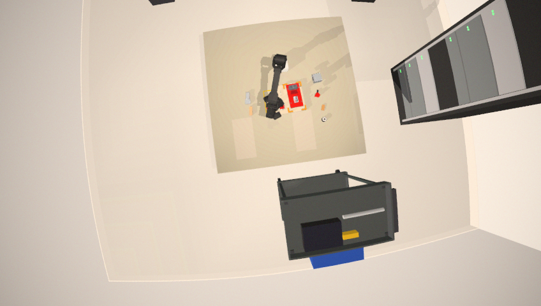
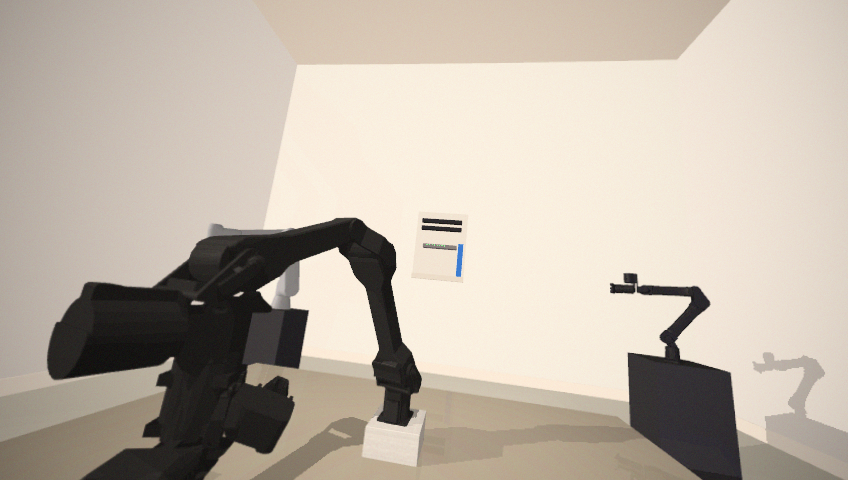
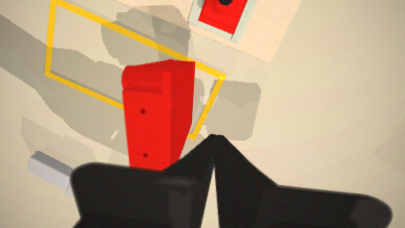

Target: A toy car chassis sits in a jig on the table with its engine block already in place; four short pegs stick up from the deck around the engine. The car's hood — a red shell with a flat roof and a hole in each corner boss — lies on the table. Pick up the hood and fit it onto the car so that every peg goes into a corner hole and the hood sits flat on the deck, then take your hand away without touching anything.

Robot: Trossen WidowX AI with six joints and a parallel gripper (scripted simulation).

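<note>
Right now the red hood is 4 cm behind my gripper tip, 1 cm to the right of it and 3 cm below it. From my gripper tip the other things lie so: jig (11 cm behind, 17 cm to the left, 7 cm below).
</note>
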